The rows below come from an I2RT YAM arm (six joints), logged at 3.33 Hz.
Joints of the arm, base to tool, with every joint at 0 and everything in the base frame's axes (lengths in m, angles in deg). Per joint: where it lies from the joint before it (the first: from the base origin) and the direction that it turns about. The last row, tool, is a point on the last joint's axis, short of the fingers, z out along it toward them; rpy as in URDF.
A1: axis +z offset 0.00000 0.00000 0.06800
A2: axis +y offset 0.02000 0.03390 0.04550
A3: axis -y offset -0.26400 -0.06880 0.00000
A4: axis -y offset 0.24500 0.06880 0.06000
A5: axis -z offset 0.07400 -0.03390 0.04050
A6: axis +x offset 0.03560 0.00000 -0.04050
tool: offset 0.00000 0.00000 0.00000 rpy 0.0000 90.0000 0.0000
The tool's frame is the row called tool.
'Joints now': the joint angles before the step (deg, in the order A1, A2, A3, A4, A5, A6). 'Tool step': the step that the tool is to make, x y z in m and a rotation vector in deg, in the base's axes. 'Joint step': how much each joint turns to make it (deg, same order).
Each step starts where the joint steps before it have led.
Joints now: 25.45, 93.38, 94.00, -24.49, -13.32, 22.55
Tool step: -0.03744, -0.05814, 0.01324, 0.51, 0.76, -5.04
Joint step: -6.69, -11.39, -7.57, -4.32, -1.81, 0.02
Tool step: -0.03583, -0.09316, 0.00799, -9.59, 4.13, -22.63
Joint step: -15.27, -8.71, -1.81, -13.51, 10.53, -4.20
